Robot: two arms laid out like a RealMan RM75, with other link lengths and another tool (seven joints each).
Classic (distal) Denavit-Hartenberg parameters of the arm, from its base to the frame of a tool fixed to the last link. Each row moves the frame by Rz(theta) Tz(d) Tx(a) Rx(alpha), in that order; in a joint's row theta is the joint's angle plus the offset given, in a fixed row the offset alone. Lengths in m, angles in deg.
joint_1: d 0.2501, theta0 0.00, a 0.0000, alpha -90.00
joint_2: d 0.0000, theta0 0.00, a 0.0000, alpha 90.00
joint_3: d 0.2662, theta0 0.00, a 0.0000, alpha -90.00
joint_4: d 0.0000, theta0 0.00, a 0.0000, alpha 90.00
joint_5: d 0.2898, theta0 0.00, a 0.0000, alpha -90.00
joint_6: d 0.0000, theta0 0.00, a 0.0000, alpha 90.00
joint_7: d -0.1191, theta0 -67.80, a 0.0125, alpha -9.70
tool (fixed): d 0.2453, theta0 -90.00, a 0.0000, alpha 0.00
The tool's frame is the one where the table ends.
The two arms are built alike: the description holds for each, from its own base.
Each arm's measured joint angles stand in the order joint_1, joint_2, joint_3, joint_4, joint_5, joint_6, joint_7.
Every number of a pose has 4 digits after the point.
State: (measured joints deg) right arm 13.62 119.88 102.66 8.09 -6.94 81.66 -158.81; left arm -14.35 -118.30 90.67 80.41 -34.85 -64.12 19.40
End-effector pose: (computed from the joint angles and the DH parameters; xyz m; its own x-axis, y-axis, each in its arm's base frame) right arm 0.4623 0.2803 -0.0428 -0.3084 0.0327 0.9507 0.9422 0.1479 0.3005; left arm -0.2137 0.4278 -0.0007 -0.8585 -0.5083 -0.0678 -0.4588 0.7021 0.5446
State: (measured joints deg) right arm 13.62 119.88 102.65 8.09 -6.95 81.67 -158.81; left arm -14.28 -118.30 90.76 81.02 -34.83 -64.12 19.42
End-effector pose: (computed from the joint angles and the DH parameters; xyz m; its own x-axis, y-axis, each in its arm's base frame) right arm 0.4623 0.2803 -0.0428 -0.3085 0.0328 0.9507 0.9422 0.1483 0.3006; left arm -0.2104 0.4278 0.0006 -0.8631 -0.5002 -0.0700 -0.4526 0.7044 0.5468
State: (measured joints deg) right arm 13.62 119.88 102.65 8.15 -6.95 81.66 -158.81; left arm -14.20 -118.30 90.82 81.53 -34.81 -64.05 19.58
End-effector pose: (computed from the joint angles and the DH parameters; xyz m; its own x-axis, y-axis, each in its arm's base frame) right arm 0.4621 0.2806 -0.0427 -0.3086 0.0321 0.9507 0.9420 0.1488 0.3007; left arm -0.2077 0.4278 0.0019 -0.8680 -0.4914 -0.0713 -0.4454 0.7071 0.5492
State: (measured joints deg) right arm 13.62 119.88 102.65 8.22 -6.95 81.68 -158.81; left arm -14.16 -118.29 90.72 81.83 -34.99 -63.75 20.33
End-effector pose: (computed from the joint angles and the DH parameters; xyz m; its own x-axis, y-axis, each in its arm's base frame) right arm 0.4618 0.2809 -0.0425 -0.3087 0.0310 0.9506 0.9418 0.1498 0.3010; left arm -0.2056 0.4282 0.0033 -0.8759 -0.4771 -0.0723 -0.4336 0.7123 0.5520
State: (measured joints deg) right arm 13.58 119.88 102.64 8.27 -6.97 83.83 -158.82; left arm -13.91 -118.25 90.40 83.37 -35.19 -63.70 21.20
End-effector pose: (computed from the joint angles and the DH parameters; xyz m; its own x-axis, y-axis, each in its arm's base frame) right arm 0.4577 0.2812 -0.0401 -0.3091 0.0032 0.9510 0.9365 0.1752 0.3038; left arm -0.1985 0.4286 0.0096 -0.8894 -0.4503 -0.0786 -0.4130 0.7179 0.5604
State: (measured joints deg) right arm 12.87 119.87 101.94 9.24 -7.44 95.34 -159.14; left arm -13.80 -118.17 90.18 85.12 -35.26 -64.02 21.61
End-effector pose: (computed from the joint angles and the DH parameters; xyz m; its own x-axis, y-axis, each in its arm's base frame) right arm 0.4344 0.2789 -0.0276 -0.3037 -0.1411 0.9423 0.8880 0.3166 0.3336; left arm -0.1898 0.4287 0.0160 -0.9010 -0.4257 -0.0832 -0.3939 0.7229 0.5676
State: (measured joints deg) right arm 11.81 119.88 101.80 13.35 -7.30 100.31 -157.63; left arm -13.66 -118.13 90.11 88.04 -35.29 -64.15 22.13
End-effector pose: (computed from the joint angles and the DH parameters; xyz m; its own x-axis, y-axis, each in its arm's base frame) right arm 0.4159 0.2857 -0.0131 -0.2626 -0.2395 0.9347 0.8495 0.4021 0.3416; left arm -0.1736 0.4283 0.0252 -0.9204 -0.3800 -0.0921 -0.3595 0.7299 0.5814
